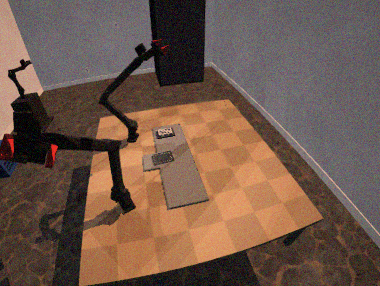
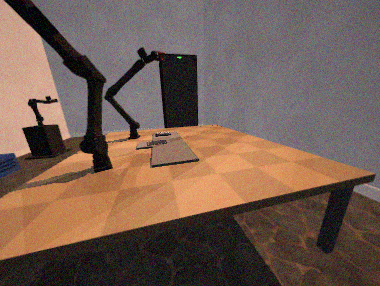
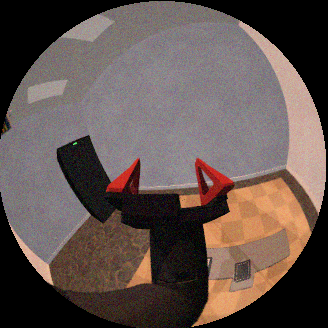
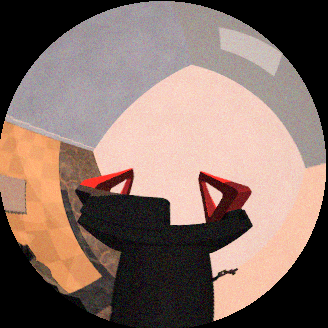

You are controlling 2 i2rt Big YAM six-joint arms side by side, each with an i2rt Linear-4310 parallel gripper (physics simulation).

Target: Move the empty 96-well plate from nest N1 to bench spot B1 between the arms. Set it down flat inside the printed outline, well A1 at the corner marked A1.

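Places are measured from the left arm's base along level axes (x down, y right, z back), in millimetres.
Where they show: left gripper, fingertip midpoint: (image 1: pixel 166 42) (image 2: pixel 162 52) (image 3: pixel 168 160); right gripper, fingertip midpoint: (image 1: pixel 33 159) (image 4: pixel 166 173); left arm's base, link origin: (image 1: pixel 133 138) (image 2: pixel 134 137); right arm's base, link origin: (image 1: pixel 127 204) (image 2: pixel 103 166).
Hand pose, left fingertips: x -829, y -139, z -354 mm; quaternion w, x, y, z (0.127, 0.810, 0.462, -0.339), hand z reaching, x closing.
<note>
Each offset is from my left fingertips to the top centre of the thing. "pt": to the spot under its first point. Level surfaces: height alone.
The pale 96-well plate @[dy +62, dx +790, dz +54 mm] (image 1: pixel 165 131) (image 2: pixel 162 134) sits in a dark nest at the far end of the grey deck @[dx +816 mm] (image 1: pixel 185 185) (image 2: pixel 175 153) (image 3: pixel 265 245) (image 4: pixel 12 195). A dark rectangle with a light outline, which looks like spot B1 @[pt dy +394, dx +814, dz +13 mm] (image 1: pixel 162 158) (image 2: pixel 157 143) (image 3: pixel 242 270), lies flat partly over the deck's side tab. The corner mark and wells are too small to read. My left gripper (image 1: pixel 163 46) (image 2: pixel 160 53) (image 3: pixel 168 160) is open and empty, high above the table's far side. My right gripper (image 1: pixel 27 161) (image 4: pixel 166 173) is open and empty, off the table's left side.
The deck lies on the checkered wooden table @[dx +829 mm] (image 1: pixel 240 190) (image 2: pixel 260 175). A tall black cabinet (image 1: pixel 180 45) (image 2: pixel 180 90) (image 3: pixel 82 175) stands behind the table. A blue crate (image 1: pixel 7 166) (image 2: pixel 8 165) shows at the left edge. Another small arm stands on a black box (image 2: pixel 44 141) at the back left.
</note>
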